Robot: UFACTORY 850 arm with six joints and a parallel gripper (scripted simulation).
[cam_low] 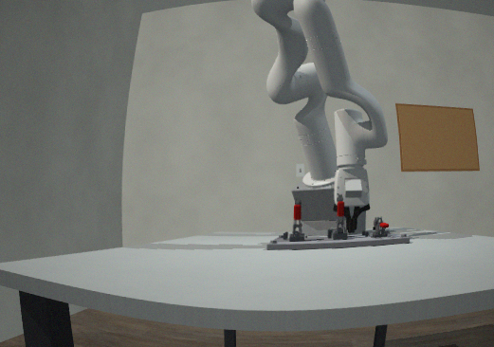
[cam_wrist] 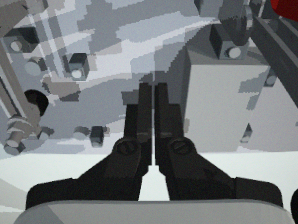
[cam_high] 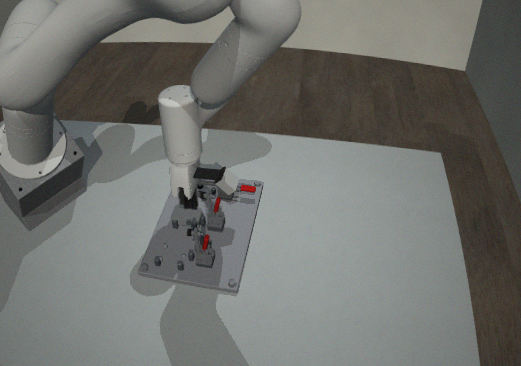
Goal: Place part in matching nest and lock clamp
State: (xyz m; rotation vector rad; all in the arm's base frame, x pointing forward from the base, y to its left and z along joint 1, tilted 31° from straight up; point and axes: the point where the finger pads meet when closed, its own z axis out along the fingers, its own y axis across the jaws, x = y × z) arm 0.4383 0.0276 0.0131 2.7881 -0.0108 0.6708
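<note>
The part is 4 cm to the right of my hand and 2 cm below it. The rest, counted from my hand: fixture plate 4 cm to the right, 4 cm below, 4 cm ahead.
</note>
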